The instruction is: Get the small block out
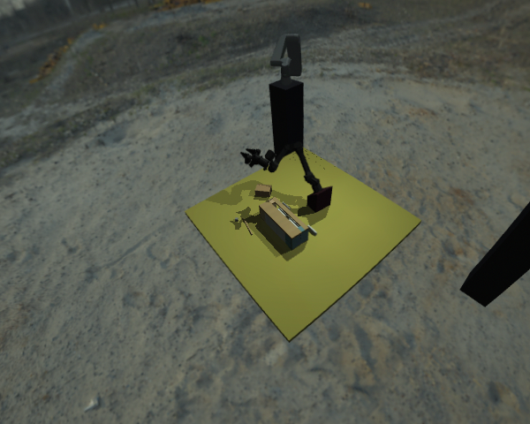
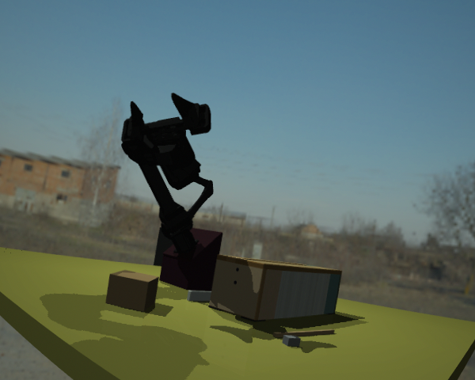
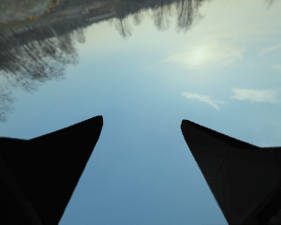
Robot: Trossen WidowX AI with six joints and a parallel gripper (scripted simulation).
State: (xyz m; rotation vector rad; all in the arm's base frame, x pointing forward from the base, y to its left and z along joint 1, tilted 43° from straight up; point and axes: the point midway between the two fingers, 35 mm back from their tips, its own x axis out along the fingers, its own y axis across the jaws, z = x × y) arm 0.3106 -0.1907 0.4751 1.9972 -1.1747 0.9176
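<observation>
My gripper tip is 40 mm short of the clear-fronted box, 490 mm to the right of it and 340 mm above it. The rest, counted from my gripper tip: thin stick: 250 mm ahead, 290 mm to the left, 400 mm below; then tan block: 60 mm ahead, 490 mm to the left, 320 mm below; then dark piece: 270 mm ahead, 180 mm to the left, 400 mm below.
</observation>
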